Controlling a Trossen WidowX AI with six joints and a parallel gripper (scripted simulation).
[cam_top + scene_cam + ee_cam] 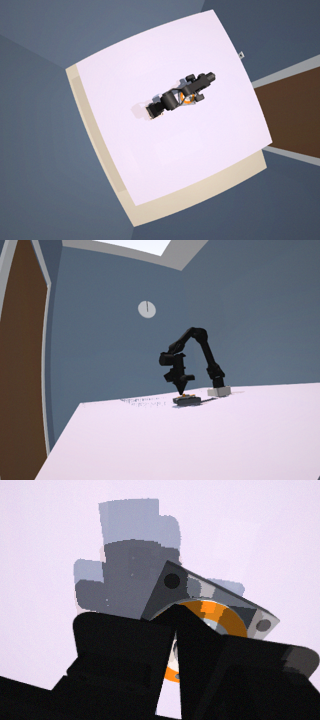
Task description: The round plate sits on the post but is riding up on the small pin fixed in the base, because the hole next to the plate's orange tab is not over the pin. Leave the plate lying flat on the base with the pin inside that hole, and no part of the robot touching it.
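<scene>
My gripper tip is now 30 mm past the round plate, 20 mm to the left of it and 10 mm above it. From my gripper tip the other things lie so: base (40 mm behind, 30 mm to the right, 20 mm below).
</scene>
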